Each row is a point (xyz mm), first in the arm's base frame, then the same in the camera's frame.
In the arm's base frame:
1: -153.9 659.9 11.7
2: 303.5 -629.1 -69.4
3: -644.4 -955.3 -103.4
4: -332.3 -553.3 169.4
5: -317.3 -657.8 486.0
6: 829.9 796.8 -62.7
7: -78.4 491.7 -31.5
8: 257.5 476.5 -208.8
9: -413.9 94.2 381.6
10: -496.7 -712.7 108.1
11: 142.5 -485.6 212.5
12: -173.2 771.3 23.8
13: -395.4 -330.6 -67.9
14: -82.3 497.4 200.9
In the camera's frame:
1: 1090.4 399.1 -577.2
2: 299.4 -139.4 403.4
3: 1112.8 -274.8 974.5
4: 958.4 -319.7 420.0
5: 958.4 -647.7 358.1
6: 177.8 540.0 -950.8
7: 967.7 357.7 -439.0
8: 619.4 509.7 -445.2
9: 1237.1 -198.4 -195.3
10: 1064.6 -343.6 630.5
11: 528.9 -320.4 202.1
12: 1140.1 441.3 -670.4
13: 1046.3 -5.6 360.8
14: 1003.9 156.0 -549.1

